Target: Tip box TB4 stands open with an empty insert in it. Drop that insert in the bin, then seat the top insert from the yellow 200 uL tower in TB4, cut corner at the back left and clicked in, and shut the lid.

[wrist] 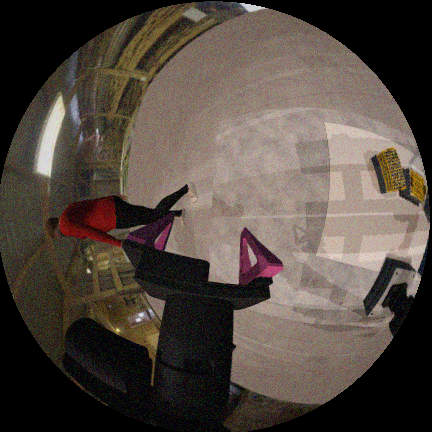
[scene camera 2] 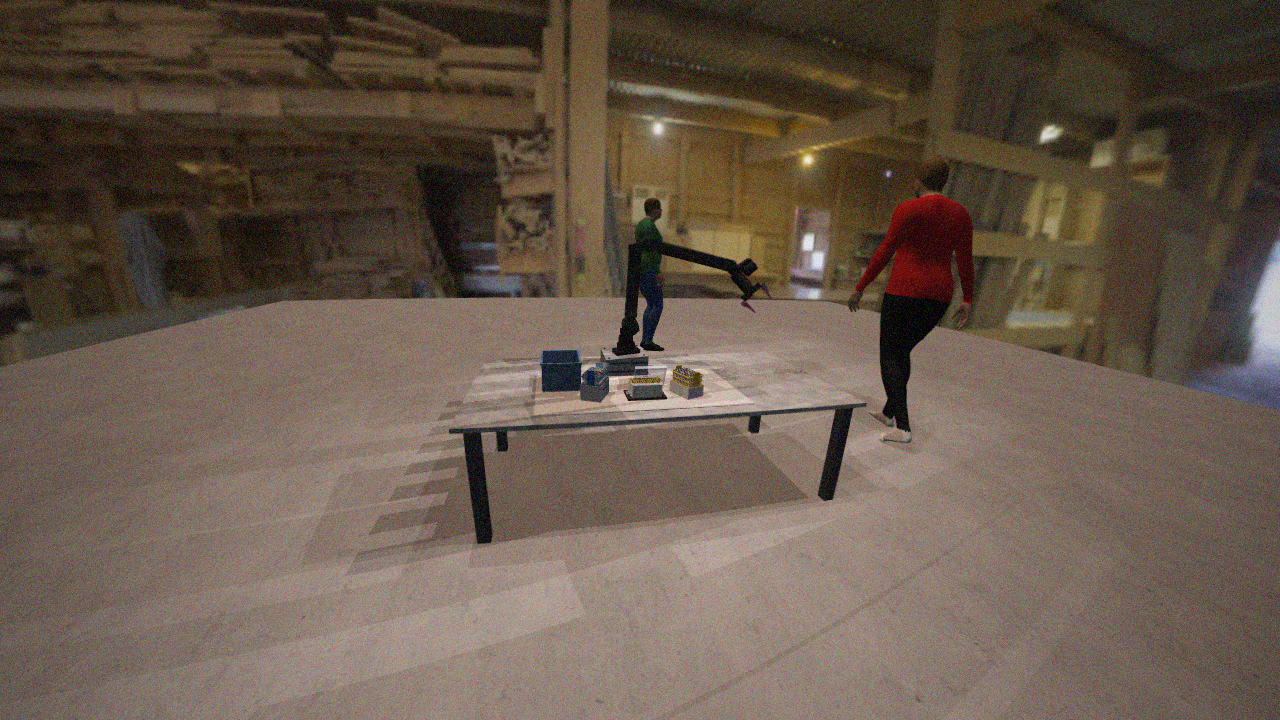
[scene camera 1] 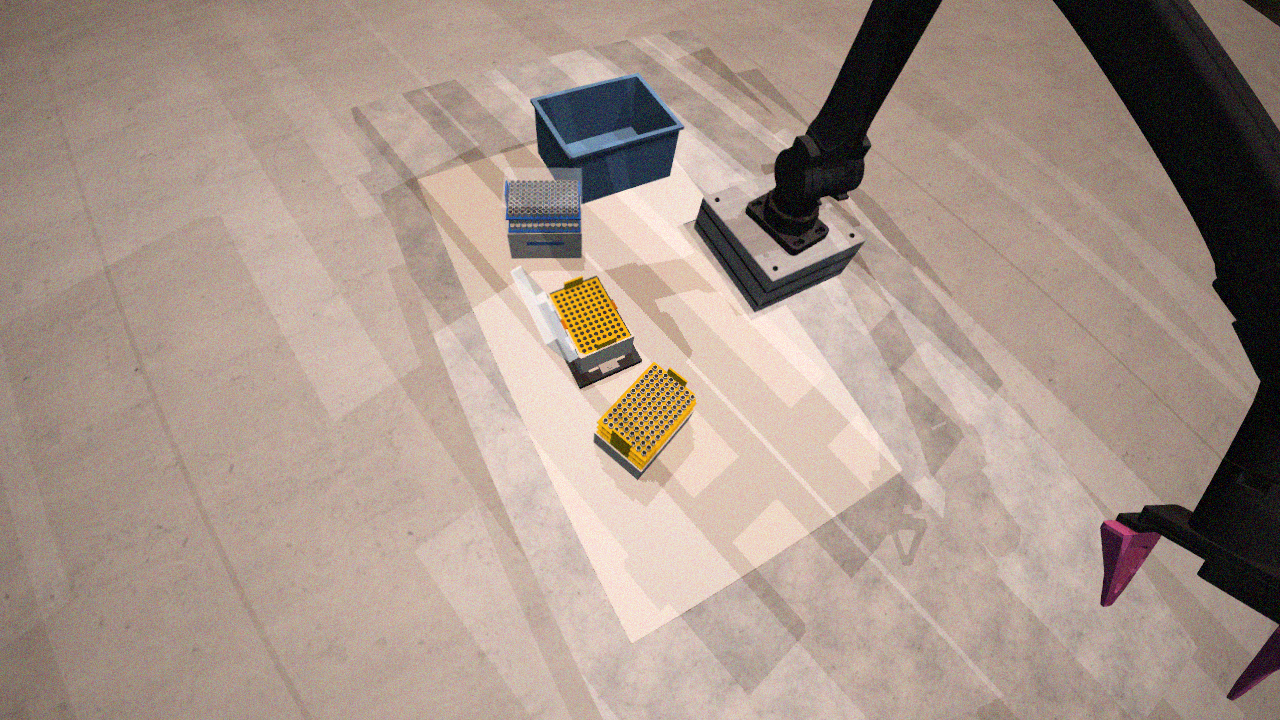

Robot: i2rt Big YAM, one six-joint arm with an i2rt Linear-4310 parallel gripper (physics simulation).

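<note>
Tip box TB4 (scene camera 1: pixel 617 351) (scene camera 2: pixel 645 392) stands open on a dark base, its clear lid (scene camera 1: pixel 539 309) tilted back on the left in scene camera 1. A yellow insert (scene camera 1: pixel 588 313) (wrist: pixel 416 185) with empty holes sits in it. The yellow tower (scene camera 1: pixel 646 412) (scene camera 2: pixel 687 382) (wrist: pixel 389 170) stands close by, turned at an angle, with stacked inserts holding tips. The cut corners are too small to make out. The blue bin (scene camera 1: pixel 628 166) (scene camera 2: pixel 561 371) stands at the back. My gripper (scene camera 1: pixel 1170 651) (scene camera 2: pixel 760 301) (wrist: pixel 208 222) is open and empty, high up and far from the boxes.
A blue-and-grey tip box (scene camera 1: pixel 545 219) (scene camera 2: pixel 594 385) with a clear raised lid stands between TB4 and the bin. The arm's base block (scene camera 1: pixel 760 268) stands beside the pale mat (scene camera 1: pixel 644 600). A person in red (scene camera 2: pixel 930 246) (wrist: pixel 90 217) and one in green (scene camera 2: pixel 648 231) stand beyond the table.
</note>
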